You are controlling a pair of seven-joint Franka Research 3 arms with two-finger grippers.
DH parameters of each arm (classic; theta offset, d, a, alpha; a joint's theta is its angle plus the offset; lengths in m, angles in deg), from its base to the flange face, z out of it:
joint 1: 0 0.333 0 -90
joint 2: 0 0 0 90
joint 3: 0 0.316 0.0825 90
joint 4: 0 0 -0.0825 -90
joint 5: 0 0.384 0 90
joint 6: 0 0 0.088 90
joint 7: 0 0.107 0 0
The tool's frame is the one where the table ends.
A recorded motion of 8 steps. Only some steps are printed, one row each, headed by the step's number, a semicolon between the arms.
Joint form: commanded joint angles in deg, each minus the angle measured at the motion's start. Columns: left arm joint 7, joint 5, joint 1, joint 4, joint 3, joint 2, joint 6; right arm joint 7, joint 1, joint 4, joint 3, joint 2, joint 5, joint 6.
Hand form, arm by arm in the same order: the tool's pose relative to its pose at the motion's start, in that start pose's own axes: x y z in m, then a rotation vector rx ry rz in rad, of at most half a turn. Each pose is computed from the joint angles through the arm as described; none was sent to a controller.
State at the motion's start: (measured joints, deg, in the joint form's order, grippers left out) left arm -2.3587 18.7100 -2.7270 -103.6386 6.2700 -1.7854 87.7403; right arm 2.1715 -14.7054 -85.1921 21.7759 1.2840 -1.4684 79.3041
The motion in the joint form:
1: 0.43 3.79 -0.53 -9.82 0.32 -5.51 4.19; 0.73 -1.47 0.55 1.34 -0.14 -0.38 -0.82
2: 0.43 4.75 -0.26 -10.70 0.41 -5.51 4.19; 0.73 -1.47 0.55 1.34 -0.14 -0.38 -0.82
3: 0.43 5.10 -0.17 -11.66 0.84 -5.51 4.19; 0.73 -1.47 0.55 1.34 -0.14 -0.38 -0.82
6: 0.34 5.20 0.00 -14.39 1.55 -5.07 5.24; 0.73 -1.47 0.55 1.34 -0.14 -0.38 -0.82
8: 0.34 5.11 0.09 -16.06 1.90 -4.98 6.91; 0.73 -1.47 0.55 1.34 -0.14 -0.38 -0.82
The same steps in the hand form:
1: -0.0245 0.0044 0.0297 0.0563 0.0067 0.0407; -0.0028 0.0021 -0.0043 -0.0067 -0.0020 0.0167
2: -0.0251 0.0020 0.0375 0.0719 -0.0090 0.0412; -0.0028 0.0021 -0.0043 -0.0067 -0.0020 0.0167
3: -0.0260 -0.0003 0.0466 0.0754 -0.0274 0.0397; -0.0028 0.0021 -0.0043 -0.0067 -0.0020 0.0167
6: -0.0254 0.0014 0.0721 0.0730 -0.0658 0.0457; -0.0028 0.0021 -0.0043 -0.0067 -0.0020 0.0167
8: -0.0245 0.0033 0.0847 0.0676 -0.0680 0.0512; -0.0028 0.0021 -0.0043 -0.0067 -0.0020 0.0167

